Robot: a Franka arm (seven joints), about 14 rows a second.
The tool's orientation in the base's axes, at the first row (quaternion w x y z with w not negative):
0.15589 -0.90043 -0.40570 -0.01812
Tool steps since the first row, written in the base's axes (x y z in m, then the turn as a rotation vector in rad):
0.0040 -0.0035 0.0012 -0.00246 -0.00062 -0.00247
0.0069 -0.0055 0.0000 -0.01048 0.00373 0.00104
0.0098 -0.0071 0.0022 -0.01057 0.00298 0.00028
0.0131 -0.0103 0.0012 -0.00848 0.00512 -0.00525
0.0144 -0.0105 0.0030 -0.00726 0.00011 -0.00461
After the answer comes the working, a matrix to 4 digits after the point.
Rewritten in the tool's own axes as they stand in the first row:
0.0003 0.0048 -0.0026 -0.00249 -0.00077 0.00240
0.0006 0.0085 -0.0023 -0.00415 -0.01031 0.00110
0.0018 0.0110 -0.0051 -0.00488 -0.00971 0.00161
0.0015 0.0157 -0.0054 -0.00281 -0.00803 0.00730
0.0025 0.0163 -0.0073 -0.00552 -0.00419 0.00510

The tool's axes in the first row as the columns of a matrix, in the base's axes (rounded; the answer above uses it unrounded):
0.6702 0.7363 -0.0939
0.7250 -0.6222 0.2954
0.1591 -0.2660 -0.9507

